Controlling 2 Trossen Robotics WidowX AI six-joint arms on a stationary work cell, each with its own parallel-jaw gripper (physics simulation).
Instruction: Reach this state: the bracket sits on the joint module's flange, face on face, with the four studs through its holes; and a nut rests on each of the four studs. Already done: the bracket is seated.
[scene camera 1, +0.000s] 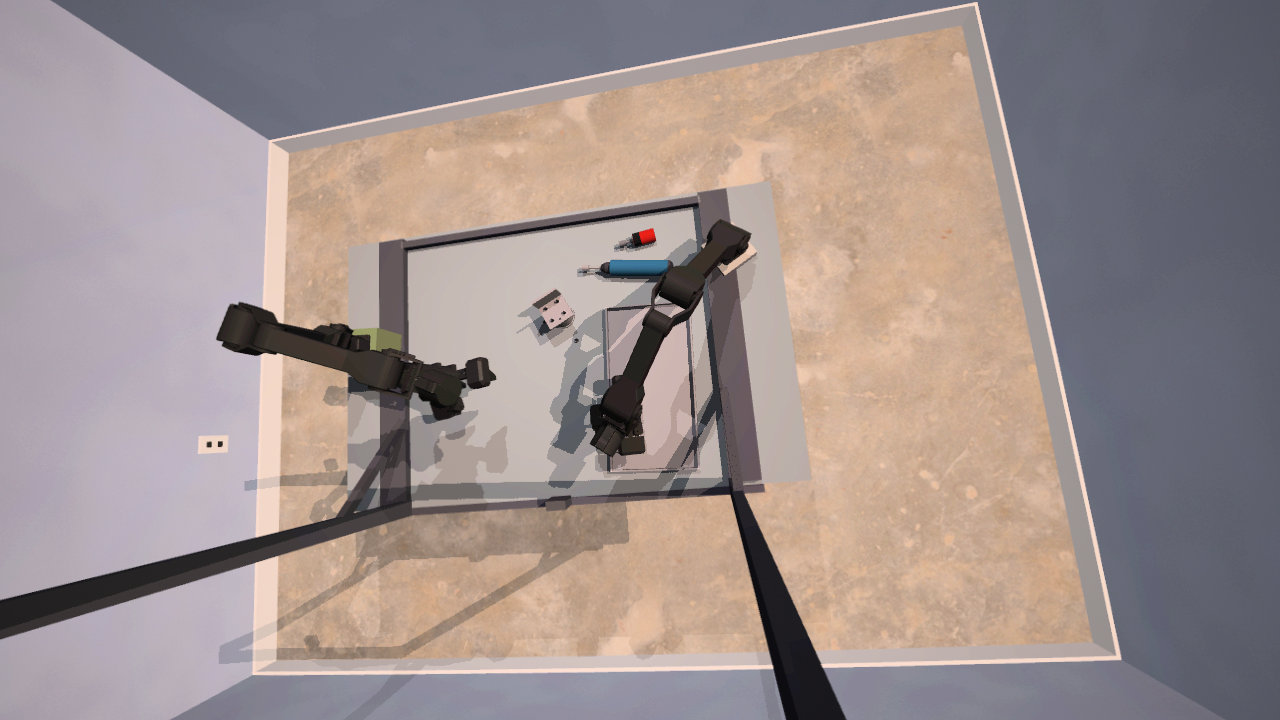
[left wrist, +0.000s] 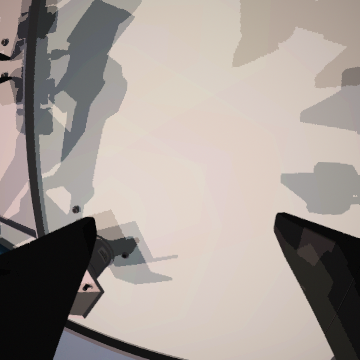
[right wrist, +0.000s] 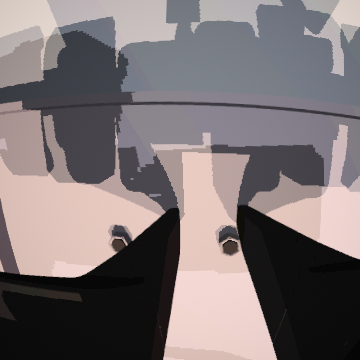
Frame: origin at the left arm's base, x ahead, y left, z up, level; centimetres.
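Seen in the pictures: left gripper, fingertip midpoint: (left wrist: 186, 224); right gripper, fingertip midpoint: (left wrist: 9, 68) (right wrist: 207, 215); left arm's base, link origin: (scene camera 1: 358, 347); right arm's base, link origin: (scene camera 1: 728, 248).
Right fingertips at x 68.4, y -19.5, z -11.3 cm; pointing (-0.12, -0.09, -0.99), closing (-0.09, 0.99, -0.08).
Observation:
Pixels of each thing's top centre, then the offset from my right fingertips to it. "spot": a spot on its surface instead.
- dark joint module, top centre: (left wrist: 68, 279) (scene camera 1: 554, 310) dy +27.3, dx -17.6, dz +6.9 cm
- nut, top centre: (left wrist: 73, 210) (scene camera 1: 576, 339) dy +20.7, dx -13.9, dz +0.0 cm
- shallow tray, top centre: (right wrist: 336, 317) (scene camera 1: 650, 385) dy +8.0, dx +5.5, dz +1.1 cm
- blue tool, surface spot: (scene camera 1: 637, 267) spot: dy +38.0, dx +3.3, dz +3.5 cm
- red-and-black tool, top centre: (scene camera 1: 635, 236) dy +46.4, dx +3.0, dz +2.9 cm
- green block, top centre: (scene camera 1: 358, 347) dy +19.5, dx -68.4, dz +11.3 cm
The bracket (scene camera 1: 554, 315) (left wrist: 88, 304), a pale plate with a bent flange, sits on the dark joint module (left wrist: 102, 254). Dark spots mark its four holes; I cannot tell studs from nuts there. A nut (scene camera 1: 575, 340) (left wrist: 76, 209) lies on the table beside it. Two more nuts, one at the left (right wrist: 118, 245) and one at the right (right wrist: 230, 247), lie in the tray. My right gripper (right wrist: 207, 215) is partly open and empty, low over the tray, its right fingertip near the right nut. My left gripper (left wrist: 186, 224) is wide open and empty, above the table. Arms hide both grippers' fingertips in the scene view.
The shallow tray (scene camera 1: 694, 402) (left wrist: 31, 125) (right wrist: 200, 103) lies under the right arm. A blue tool (scene camera 1: 637, 267) and a red-and-black tool (scene camera 1: 644, 237) lie at the upper right of the table. A green block (scene camera 1: 380, 339) stands by the left arm. Dark frame rails edge the table.

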